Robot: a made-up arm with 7 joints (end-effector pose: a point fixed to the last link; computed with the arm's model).
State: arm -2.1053 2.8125 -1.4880 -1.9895 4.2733 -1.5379 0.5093
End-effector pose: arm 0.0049 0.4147 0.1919 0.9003 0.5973 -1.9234
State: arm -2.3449 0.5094 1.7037 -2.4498 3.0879 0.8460 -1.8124
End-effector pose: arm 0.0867 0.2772 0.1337 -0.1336 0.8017 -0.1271
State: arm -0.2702 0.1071 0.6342 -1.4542 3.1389 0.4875 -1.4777
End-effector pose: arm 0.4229 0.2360 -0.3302 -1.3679 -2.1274 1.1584
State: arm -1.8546 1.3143 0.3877 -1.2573 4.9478 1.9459 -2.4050
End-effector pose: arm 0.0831 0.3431 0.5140 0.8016 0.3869 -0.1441
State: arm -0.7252 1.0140 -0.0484 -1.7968 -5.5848 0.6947 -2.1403
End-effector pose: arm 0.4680 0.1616 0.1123 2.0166 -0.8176 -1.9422
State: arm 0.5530 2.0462 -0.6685 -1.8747 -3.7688 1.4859 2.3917
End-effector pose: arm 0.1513 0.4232 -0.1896 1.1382 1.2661 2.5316
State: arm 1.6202 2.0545 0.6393 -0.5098 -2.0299 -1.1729 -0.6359
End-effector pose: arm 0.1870 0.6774 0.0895 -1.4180 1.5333 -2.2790
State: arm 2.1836 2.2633 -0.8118 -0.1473 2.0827 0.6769 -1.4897
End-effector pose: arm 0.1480 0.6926 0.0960 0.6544 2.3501 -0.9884
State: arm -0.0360 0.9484 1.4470 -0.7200 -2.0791 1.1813 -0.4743
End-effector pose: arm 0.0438 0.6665 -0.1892 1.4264 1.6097 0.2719
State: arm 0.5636 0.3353 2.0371 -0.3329 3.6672 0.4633 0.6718
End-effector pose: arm -0.4208 0.2815 -0.5040 0.9095 1.0738 0.1495
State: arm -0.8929 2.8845 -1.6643 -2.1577 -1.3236 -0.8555 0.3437
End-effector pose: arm -0.0028 0.3963 0.1021 0.2006 0.4088 -2.2759
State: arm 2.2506 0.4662 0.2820 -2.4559 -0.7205 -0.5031 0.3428
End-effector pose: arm -0.2681 0.1380 -0.1004 0.1617 -0.4636 -0.7942
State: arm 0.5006 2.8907 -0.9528 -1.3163 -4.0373 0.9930 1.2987
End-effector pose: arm 0.3000 0.4532 0.2834 1.2311 -0.4839 1.7412
